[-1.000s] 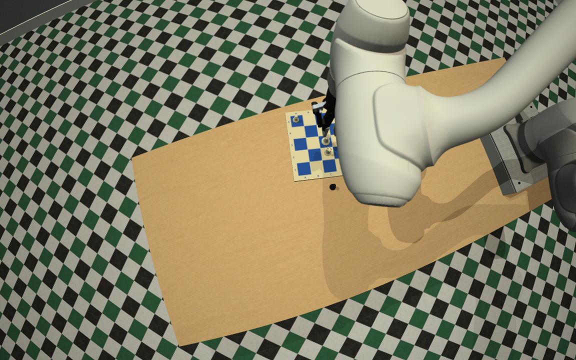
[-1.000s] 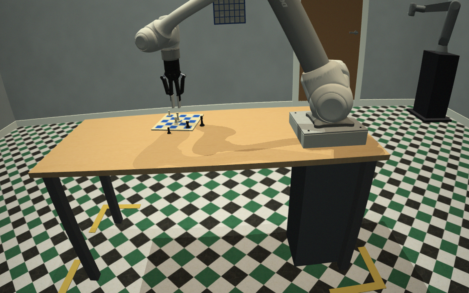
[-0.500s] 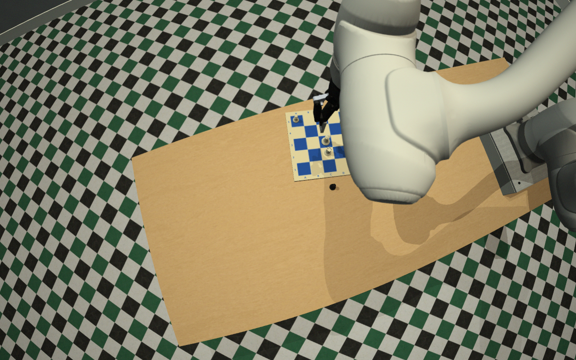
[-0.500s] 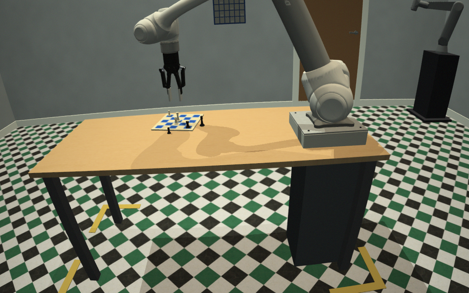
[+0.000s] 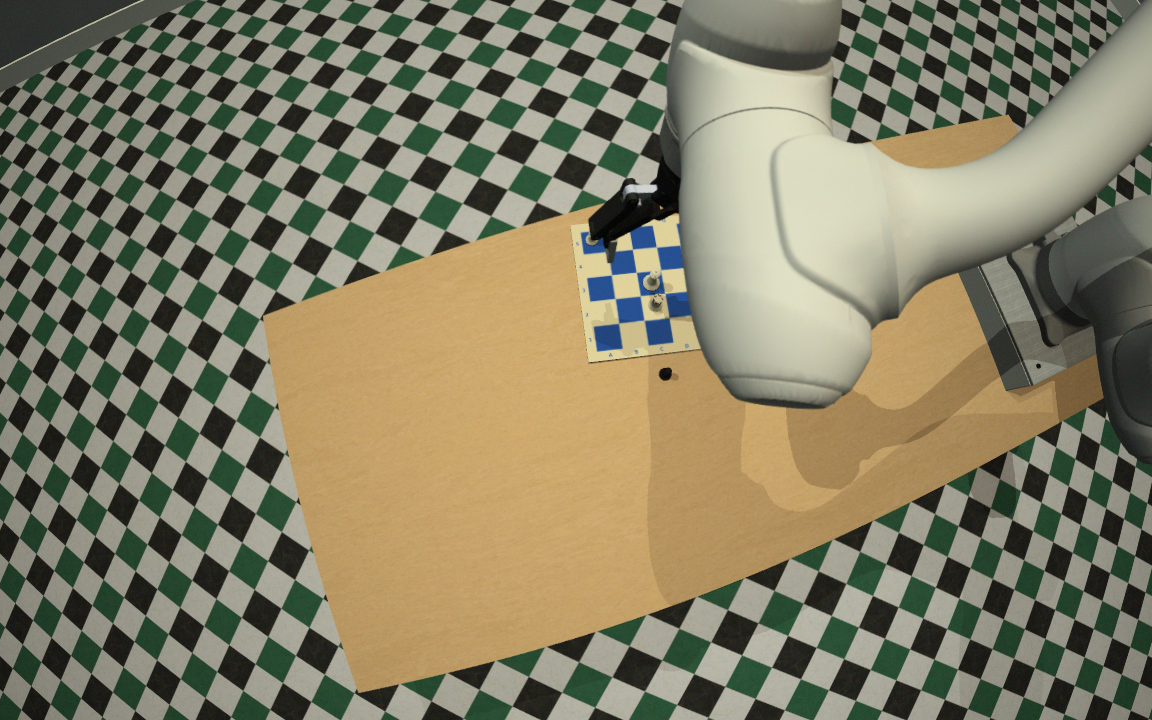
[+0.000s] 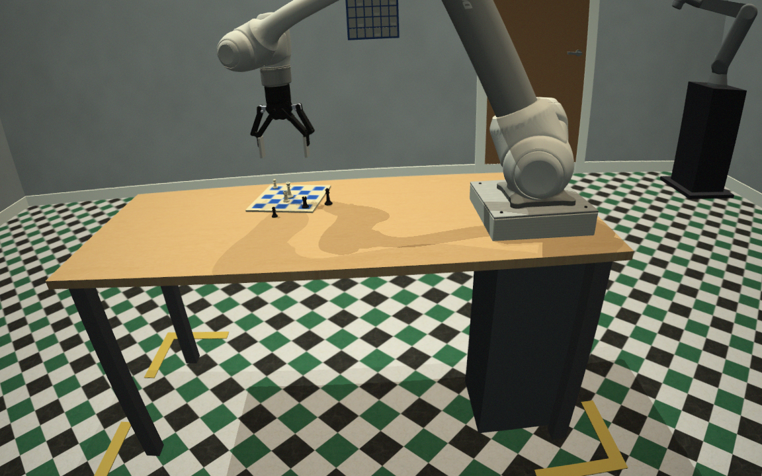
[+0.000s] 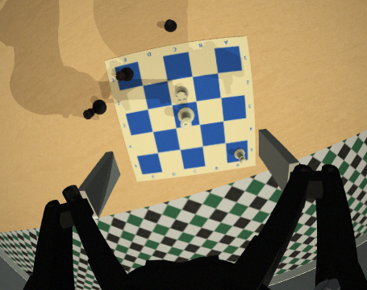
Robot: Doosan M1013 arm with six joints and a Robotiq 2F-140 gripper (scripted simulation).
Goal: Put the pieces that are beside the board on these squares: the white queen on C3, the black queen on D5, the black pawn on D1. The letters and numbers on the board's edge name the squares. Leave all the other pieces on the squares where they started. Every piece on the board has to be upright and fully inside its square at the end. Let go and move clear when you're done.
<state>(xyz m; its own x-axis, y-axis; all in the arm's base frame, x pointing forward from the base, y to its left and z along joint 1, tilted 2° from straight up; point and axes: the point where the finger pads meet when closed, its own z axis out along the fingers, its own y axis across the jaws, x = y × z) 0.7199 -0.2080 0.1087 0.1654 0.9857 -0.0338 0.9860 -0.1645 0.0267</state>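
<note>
My gripper is now 130 mm past the black queen, 120 mm above it and 60 mm to the right of it. Also, from my hand: white queen 120 mm below; then cream board 150 mm below; then black pawn 140 mm to the left, 140 mm below, 20 mm ahead.
</note>
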